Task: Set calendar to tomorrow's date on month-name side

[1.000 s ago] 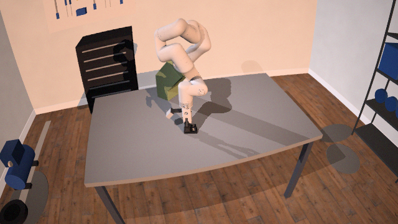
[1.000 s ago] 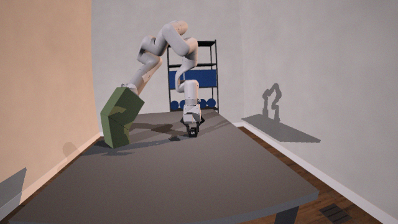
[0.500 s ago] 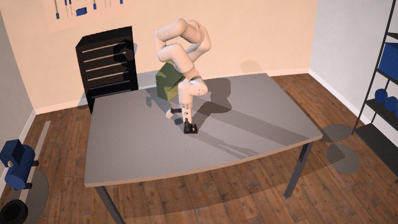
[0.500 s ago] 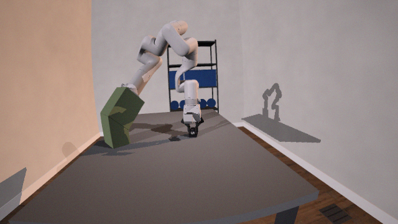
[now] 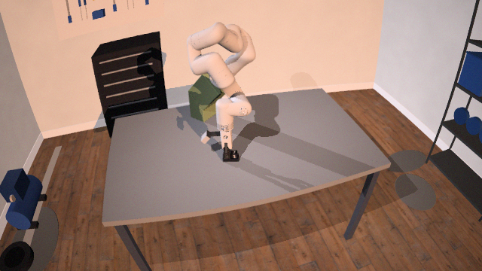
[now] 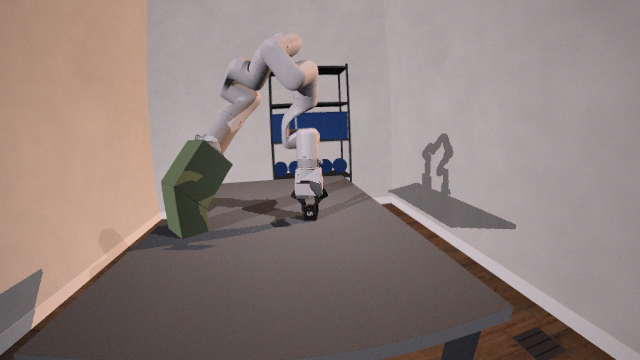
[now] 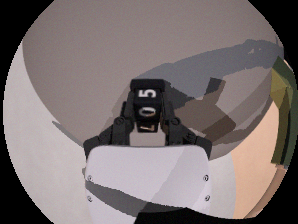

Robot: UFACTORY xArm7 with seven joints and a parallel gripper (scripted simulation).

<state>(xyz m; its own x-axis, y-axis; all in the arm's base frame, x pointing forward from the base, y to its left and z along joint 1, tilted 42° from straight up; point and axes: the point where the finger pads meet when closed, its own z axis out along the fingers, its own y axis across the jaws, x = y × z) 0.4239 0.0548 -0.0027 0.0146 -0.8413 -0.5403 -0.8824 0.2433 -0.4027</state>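
Now: the black calendar tray 30 mm below my hand and 20 mm to the left of it.
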